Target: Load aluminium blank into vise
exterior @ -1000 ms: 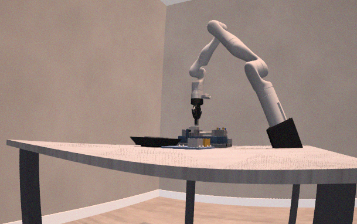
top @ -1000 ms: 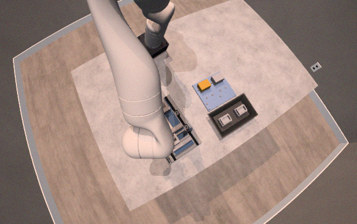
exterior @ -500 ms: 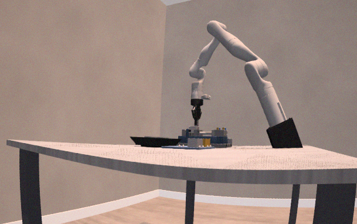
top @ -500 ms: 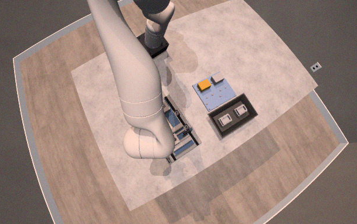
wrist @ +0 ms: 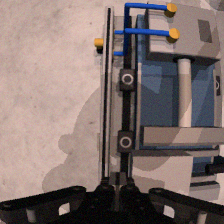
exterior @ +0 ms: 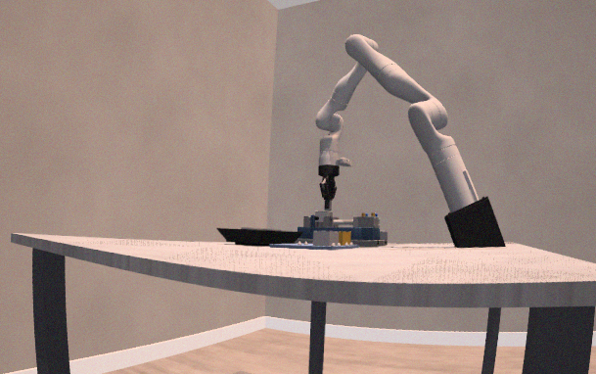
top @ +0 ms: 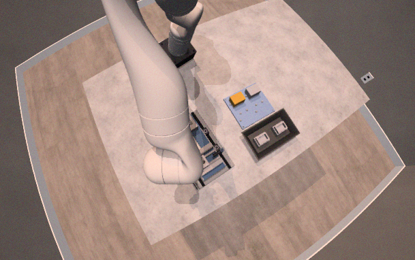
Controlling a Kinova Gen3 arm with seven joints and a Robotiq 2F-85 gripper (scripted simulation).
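Now: hand 4 cm to the right of the aluminium blank, 4 cm above it and 1 cm past it. The rest, counted from my hand: blue vise base (10 cm below, 8 cm behind, 6 cm to the left); brass blank (32 cm to the left, 21 cm behind, 12 cm below).
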